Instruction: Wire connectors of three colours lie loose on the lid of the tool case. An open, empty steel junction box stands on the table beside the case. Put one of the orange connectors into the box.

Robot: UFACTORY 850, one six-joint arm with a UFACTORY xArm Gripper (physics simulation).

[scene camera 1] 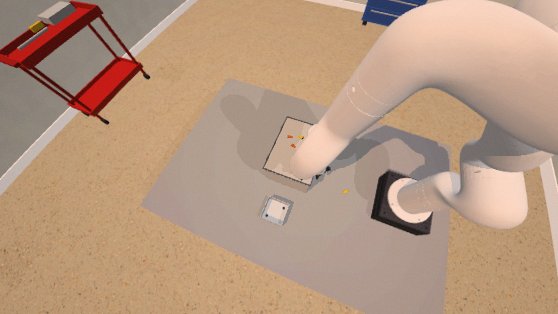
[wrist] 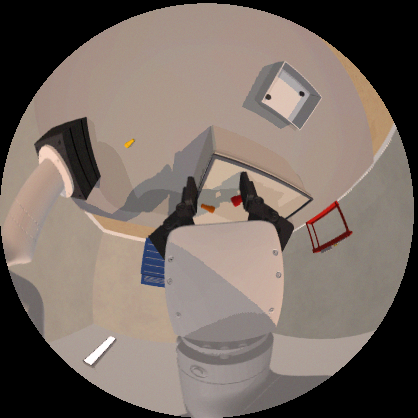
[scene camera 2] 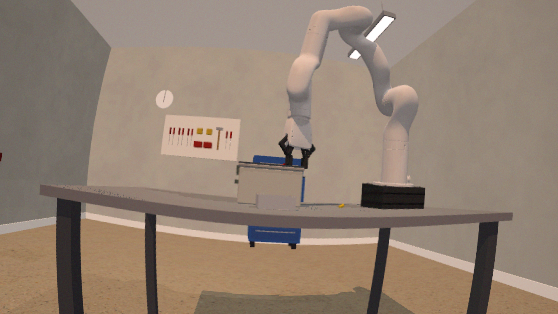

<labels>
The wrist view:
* steel junction box: 284,90
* tool case: 224,154
</labels>
